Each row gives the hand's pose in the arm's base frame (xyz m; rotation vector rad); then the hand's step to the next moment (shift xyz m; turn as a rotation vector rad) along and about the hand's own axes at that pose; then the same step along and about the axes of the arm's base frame.
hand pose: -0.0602 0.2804 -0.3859 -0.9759 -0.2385 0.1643
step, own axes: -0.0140 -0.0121 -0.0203 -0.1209 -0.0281 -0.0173
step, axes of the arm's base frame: -0.0076 -0.0263 -0.0026 -0.1107 -0.0588 -0.0011
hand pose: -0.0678 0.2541 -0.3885 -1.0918 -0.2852 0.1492
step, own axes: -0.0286 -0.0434 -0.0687 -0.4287 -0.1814 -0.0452
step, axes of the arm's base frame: -0.0075 -0.0857 0.0047 -0.3989 -0.2320 0.0758
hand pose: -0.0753 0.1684 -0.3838 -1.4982 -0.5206 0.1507
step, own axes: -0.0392 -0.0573 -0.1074 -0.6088 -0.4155 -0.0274
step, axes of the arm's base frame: -0.0023 -0.1186 0.0479 -0.6166 -0.3098 0.2606
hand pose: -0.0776 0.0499 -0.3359 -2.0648 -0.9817 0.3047
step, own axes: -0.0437 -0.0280 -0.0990 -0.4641 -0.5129 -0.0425
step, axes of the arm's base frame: 0.0065 -0.0782 0.0796 -0.5646 -0.1762 0.3611
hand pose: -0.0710 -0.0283 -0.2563 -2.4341 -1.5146 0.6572
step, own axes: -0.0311 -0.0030 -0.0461 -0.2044 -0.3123 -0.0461
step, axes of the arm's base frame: 0.0075 -0.0234 0.0500 -0.3049 -0.0366 0.2171
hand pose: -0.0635 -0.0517 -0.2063 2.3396 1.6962 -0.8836
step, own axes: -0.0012 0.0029 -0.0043 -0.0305 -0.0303 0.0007
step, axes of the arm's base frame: 0.0040 -0.0003 0.0035 -0.0337 -0.0146 0.0223
